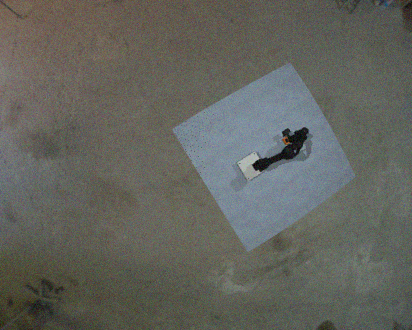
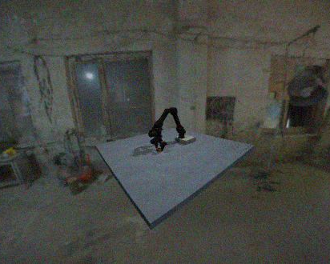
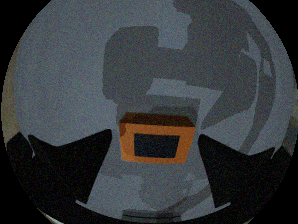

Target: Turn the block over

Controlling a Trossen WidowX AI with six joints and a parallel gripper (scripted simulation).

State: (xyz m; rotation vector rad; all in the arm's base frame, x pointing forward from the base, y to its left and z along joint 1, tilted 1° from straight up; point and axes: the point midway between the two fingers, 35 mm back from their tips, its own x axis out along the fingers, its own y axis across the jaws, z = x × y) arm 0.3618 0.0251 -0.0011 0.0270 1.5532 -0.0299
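The orange block is 1 cm above my gripper tip.
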